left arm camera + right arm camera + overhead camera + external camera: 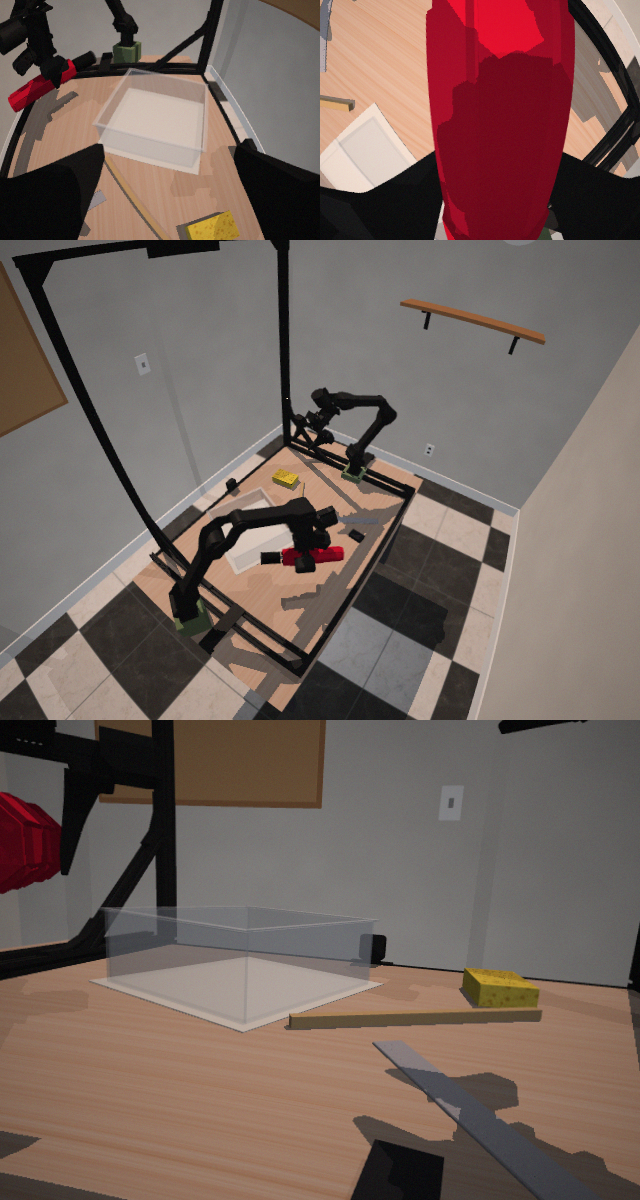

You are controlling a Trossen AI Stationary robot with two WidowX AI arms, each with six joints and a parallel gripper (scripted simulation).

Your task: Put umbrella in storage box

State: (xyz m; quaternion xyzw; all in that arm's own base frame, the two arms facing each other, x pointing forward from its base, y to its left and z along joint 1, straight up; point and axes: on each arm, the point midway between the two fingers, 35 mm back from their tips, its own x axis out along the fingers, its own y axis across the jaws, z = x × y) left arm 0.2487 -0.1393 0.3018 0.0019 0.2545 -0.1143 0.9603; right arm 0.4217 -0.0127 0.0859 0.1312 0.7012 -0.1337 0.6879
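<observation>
The clear storage box is 300 mm behind my right hand, 130 mm below it and 20 mm to the left of it. Also, from my right hand: grey metal strip: 330 mm to the left, 170 mm below, 40 mm behind; black block: 290 mm to the left, 170 mm below, 50 mm ahead; red folded umbrella: 10 mm below.
</observation>
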